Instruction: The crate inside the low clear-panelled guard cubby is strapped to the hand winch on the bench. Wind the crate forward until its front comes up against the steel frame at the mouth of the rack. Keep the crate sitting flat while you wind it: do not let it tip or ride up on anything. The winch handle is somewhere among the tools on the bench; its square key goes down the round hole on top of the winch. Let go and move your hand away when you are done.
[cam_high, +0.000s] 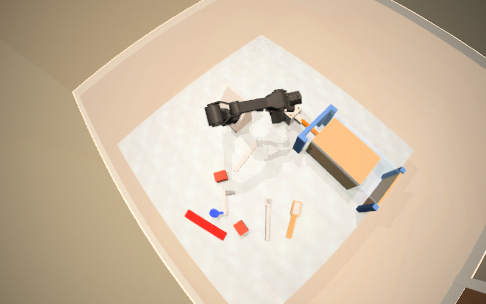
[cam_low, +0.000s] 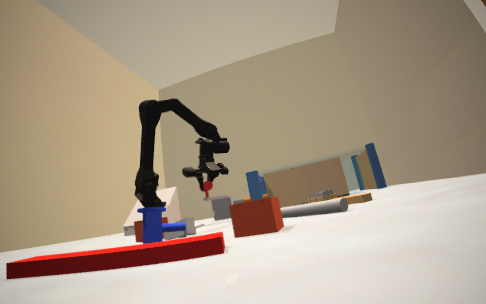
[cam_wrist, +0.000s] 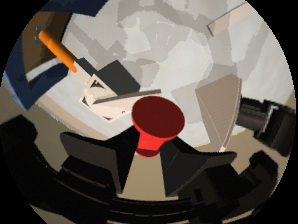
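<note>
Now: gripper tip 30 mm to the right of the winch handle, 30 mm above it and 20 mm short of it. Also, from my gripper tip: grey winch (100 mm below, 80 mm to the left, 30 mm ahead); red knob (10 mm to the right, 10 mm ahead); blue frame post (200 mm ahead, 100 mm to the left, 30 mm below).
</note>
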